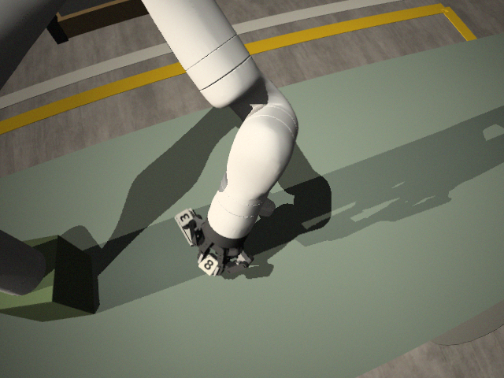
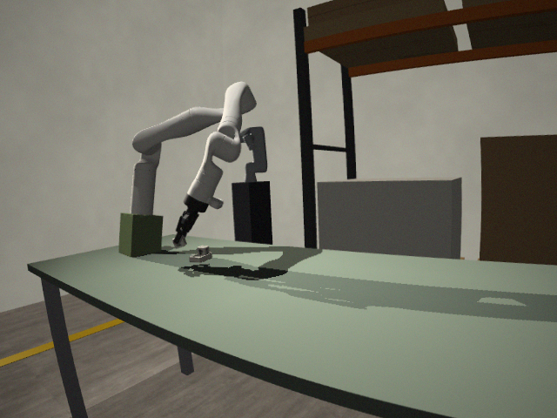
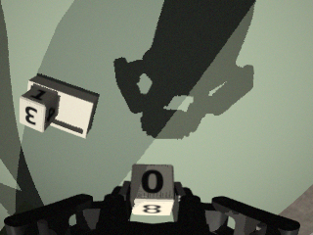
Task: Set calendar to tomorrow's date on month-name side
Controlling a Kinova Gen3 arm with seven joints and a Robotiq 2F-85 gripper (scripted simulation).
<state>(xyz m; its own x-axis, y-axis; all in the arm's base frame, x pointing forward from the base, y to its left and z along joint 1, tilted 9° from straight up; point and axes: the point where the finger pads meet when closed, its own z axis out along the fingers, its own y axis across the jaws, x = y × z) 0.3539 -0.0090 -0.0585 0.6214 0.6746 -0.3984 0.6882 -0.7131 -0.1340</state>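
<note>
Now: the white cube 1 cm below my hand. Also, from my hand: white tray (10 cm to the left, 9 cm below, 5 cm behind).
</note>
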